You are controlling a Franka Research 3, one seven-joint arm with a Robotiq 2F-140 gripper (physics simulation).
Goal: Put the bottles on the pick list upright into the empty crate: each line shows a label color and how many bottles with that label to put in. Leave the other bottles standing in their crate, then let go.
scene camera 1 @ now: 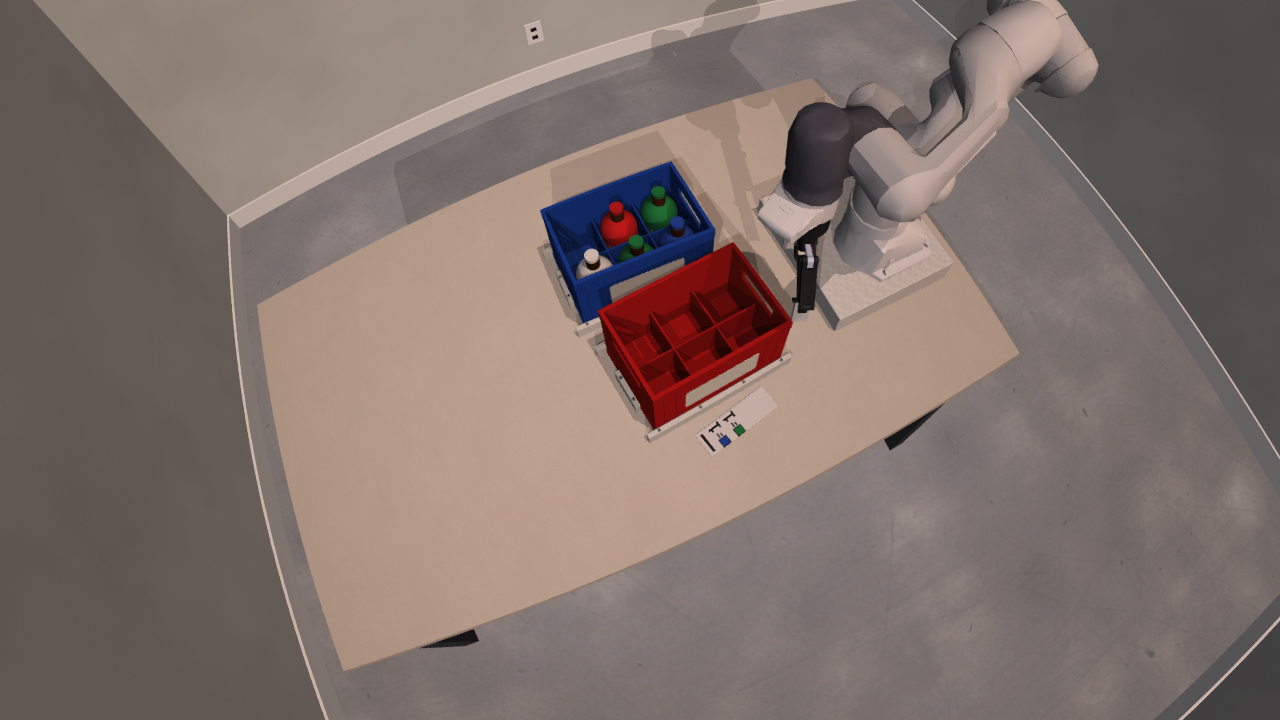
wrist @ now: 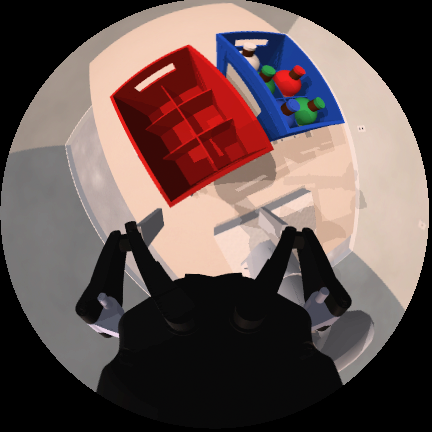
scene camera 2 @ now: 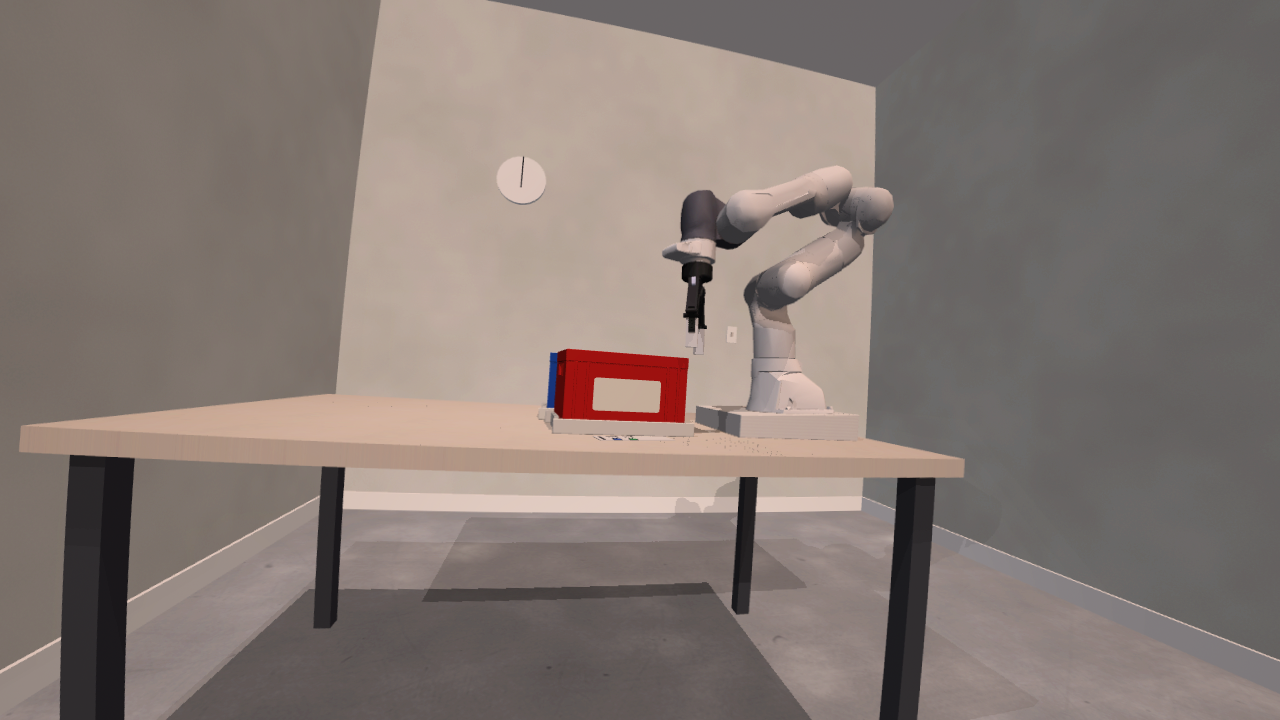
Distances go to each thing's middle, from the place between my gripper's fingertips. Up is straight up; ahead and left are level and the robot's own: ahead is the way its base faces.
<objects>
Now: the pick list [scene camera 1: 739, 419] 20 cm below my hand, 15 cm to the left of it and 14 cm ahead of it. From my hand the other things lie so: red bottle [scene camera 1: 617, 226] 26 cm to the right, 25 cm ahead, 11 cm below.
</objects>
